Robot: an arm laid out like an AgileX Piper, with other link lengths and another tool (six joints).
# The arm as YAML. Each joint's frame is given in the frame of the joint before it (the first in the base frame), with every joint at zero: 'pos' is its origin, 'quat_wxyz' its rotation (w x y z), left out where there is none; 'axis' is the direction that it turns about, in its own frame. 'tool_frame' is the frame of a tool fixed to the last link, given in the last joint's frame.
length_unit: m
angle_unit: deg
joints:
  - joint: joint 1
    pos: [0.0, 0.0, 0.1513]
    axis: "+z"
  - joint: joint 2
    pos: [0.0, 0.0, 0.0]
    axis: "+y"
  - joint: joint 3
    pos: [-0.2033, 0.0, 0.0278]
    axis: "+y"
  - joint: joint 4
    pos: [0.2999, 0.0, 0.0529]
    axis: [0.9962, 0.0, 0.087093]
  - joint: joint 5
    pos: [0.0, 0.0, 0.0]
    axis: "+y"
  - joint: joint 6
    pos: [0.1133, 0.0, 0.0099]
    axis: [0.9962, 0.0, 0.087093]
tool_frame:
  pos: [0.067, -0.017, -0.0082]
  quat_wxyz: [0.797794, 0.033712, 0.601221, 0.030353]
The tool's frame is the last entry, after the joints.
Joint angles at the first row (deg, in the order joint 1, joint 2, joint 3, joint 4, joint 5, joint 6):
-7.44, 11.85, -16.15, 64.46, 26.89, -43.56
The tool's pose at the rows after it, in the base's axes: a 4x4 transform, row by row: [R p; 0 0 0 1], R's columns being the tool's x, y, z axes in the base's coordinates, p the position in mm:
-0.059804 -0.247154 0.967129 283.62; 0.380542 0.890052 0.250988 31.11; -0.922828 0.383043 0.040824 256.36; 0 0 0 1
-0.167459 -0.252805 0.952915 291.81; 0.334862 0.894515 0.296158 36.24; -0.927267 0.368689 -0.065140 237.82; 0 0 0 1
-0.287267 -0.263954 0.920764 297.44; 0.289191 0.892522 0.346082 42.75; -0.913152 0.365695 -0.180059 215.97; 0 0 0 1
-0.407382 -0.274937 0.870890 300.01; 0.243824 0.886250 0.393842 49.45; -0.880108 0.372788 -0.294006 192.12; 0 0 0 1
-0.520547 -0.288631 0.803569 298.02; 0.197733 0.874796 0.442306 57.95; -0.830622 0.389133 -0.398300 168.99; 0 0 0 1
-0.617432 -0.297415 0.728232 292.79; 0.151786 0.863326 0.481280 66.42; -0.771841 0.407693 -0.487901 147.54; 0 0 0 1
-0.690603 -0.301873 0.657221 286.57; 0.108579 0.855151 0.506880 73.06; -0.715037 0.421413 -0.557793 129.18; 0 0 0 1
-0.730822 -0.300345 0.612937 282.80; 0.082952 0.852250 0.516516 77.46; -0.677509 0.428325 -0.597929 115.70; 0 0 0 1
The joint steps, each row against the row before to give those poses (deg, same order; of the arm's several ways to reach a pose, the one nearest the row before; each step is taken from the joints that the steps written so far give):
0.37, 6.29, -2.99, -2.32, 2.36, -1.46
0.61, 6.90, -2.77, -2.76, 2.58, -0.26
0.70, 6.92, -2.66, -2.94, 3.18, 0.30
0.72, 6.68, -2.38, -2.78, 3.34, 0.50
1.06, 5.83, -1.95, -2.66, 3.51, 0.92
1.34, 4.92, -1.42, -2.54, 3.04, 1.26
1.29, 3.99, -0.95, -2.14, 2.24, 1.03
1.12, 2.77, -0.32, -1.11, 0.53, 0.54

